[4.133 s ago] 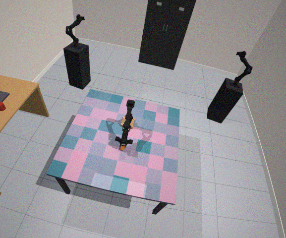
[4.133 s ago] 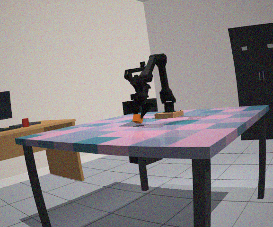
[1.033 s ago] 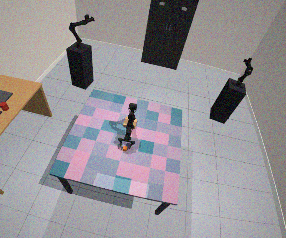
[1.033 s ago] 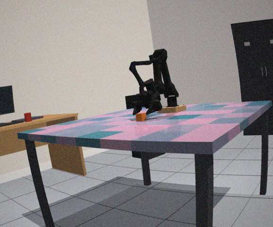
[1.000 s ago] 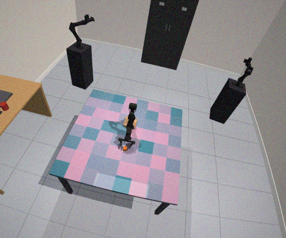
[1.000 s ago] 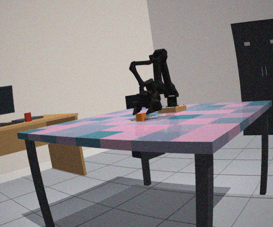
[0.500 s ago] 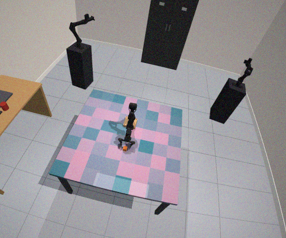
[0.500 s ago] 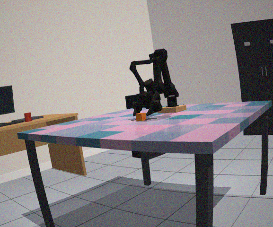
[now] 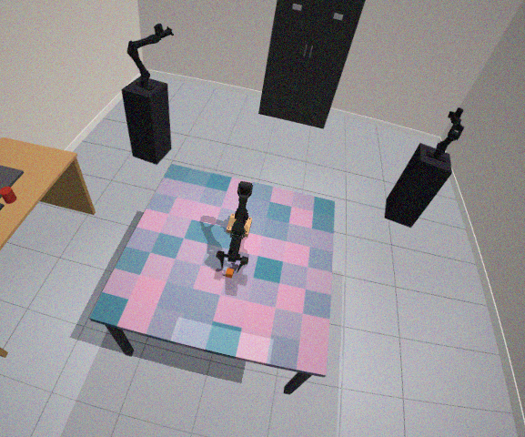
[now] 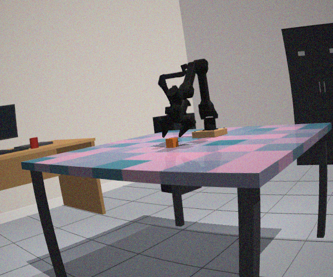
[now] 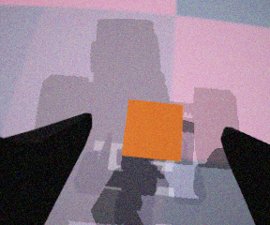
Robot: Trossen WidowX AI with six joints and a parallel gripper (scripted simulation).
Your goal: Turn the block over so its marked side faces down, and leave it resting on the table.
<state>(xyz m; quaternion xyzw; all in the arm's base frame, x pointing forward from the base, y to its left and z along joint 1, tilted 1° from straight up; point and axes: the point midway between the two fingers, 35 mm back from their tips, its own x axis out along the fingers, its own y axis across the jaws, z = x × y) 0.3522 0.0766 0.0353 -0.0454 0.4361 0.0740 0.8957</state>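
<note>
Now: gripper tip 1 cm past the orange block and 3 cm above it.
</note>
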